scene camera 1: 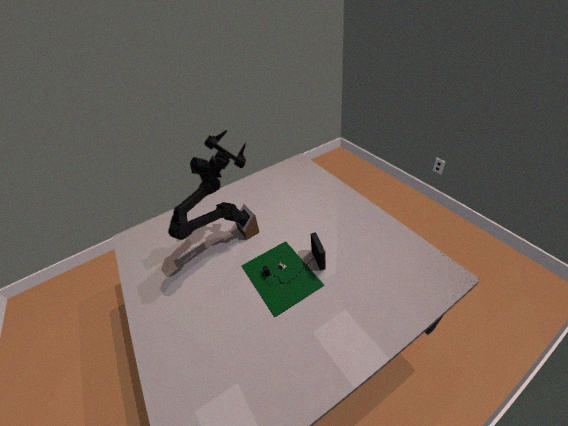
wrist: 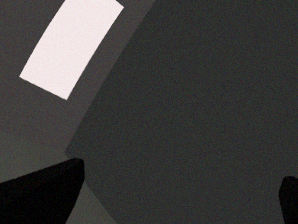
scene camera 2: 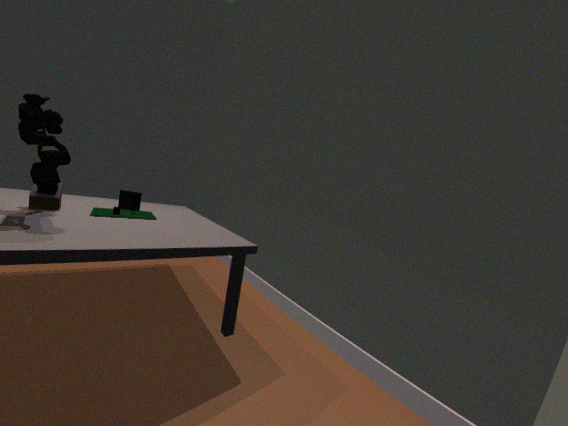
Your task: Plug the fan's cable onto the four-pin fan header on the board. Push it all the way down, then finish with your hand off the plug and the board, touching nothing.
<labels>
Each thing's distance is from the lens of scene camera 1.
green board (scene camera 1: 279,297): 1.16 m
</labels>
